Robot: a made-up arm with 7 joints.
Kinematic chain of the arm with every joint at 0, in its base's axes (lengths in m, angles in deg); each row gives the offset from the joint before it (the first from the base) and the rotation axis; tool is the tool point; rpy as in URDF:
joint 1: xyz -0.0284 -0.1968 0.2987 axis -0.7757 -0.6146 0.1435
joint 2: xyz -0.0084 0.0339 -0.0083 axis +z
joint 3: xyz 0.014 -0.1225 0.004 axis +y
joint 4: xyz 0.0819 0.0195 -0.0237 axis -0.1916 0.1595 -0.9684
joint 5: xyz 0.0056 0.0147 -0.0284 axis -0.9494 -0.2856 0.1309
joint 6: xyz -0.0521 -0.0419 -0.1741 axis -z
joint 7: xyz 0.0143 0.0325 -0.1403 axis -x
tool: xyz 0.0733 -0.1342 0.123 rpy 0 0 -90
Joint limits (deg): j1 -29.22..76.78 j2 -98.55..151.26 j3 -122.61..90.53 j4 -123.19..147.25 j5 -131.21..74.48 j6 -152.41..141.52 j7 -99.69..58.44
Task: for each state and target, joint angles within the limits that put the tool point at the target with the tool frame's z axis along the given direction. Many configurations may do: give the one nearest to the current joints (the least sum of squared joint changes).
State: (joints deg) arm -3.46 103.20 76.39 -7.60 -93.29 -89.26 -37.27
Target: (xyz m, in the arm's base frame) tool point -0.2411 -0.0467 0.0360 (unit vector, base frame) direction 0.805 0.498 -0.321
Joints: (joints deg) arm 4.51 91.18 36.40 21.52 -77.74 -102.19 -47.34
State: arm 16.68 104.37 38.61 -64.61 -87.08 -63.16 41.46
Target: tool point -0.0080 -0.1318 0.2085 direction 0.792 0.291 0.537
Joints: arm 55.96 78.58 59.84 -16.68 -115.68 -59.49 39.35
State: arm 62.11 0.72 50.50 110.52 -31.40 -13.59 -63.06
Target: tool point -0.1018 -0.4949 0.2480 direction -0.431 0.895 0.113
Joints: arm 76.78 21.62 35.04 121.20 -16.60 -8.98 -27.95
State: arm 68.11 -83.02 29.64 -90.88 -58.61 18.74 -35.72
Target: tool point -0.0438 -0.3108 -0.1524 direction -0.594 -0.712 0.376
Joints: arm 47.06 -73.50 47.64 -65.27 -17.05 50.73 -32.96
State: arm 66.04 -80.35 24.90 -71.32 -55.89 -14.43 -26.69
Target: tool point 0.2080 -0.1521 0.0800 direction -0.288 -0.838 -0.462
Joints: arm 53.02 -98.55 19.67 -40.17 -77.57 -8.02 -35.34
